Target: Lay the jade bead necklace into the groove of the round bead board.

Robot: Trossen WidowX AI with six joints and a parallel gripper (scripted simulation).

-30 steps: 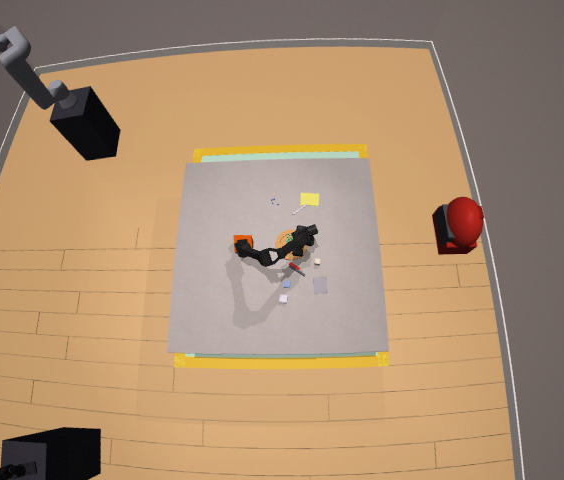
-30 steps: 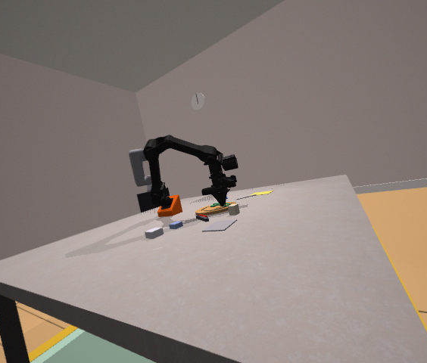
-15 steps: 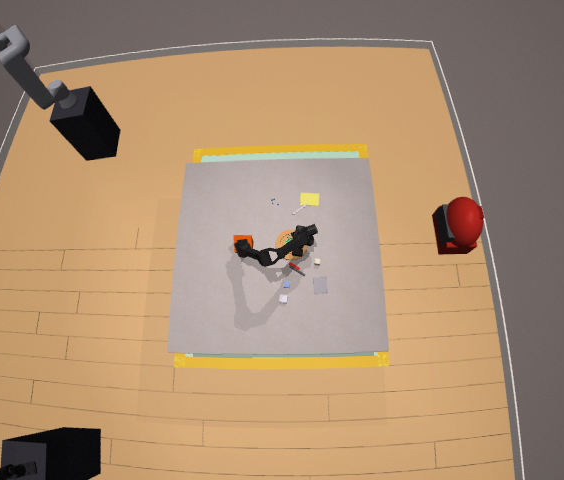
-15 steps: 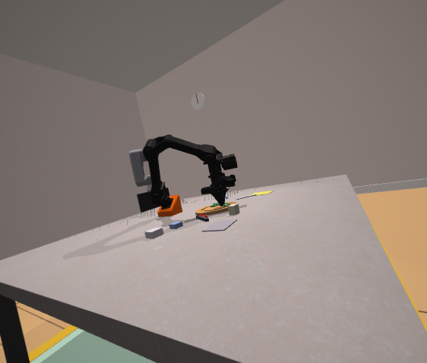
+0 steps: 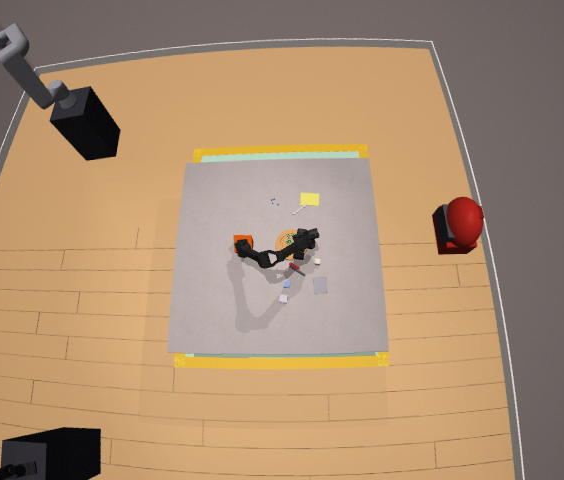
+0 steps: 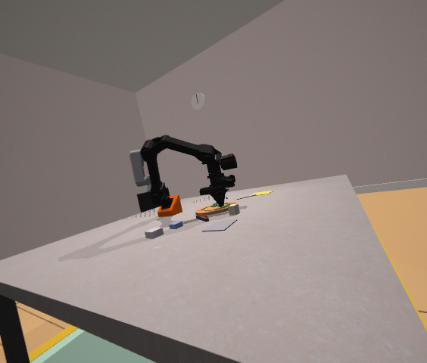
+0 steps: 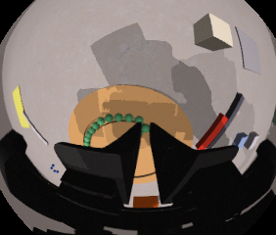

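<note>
My gripper tip is now 5 cm past the round wooden bead board, 4 cm to the right of it and 1 cm above it. Also, from my gripper tip: beige cube 10 cm ahead, 9 cm to the right; then red-handled tool 12 cm to the right, 4 cm behind, 1 cm below; then blue block 21 cm to the right, 10 cm behind, 1 cm below.
</note>
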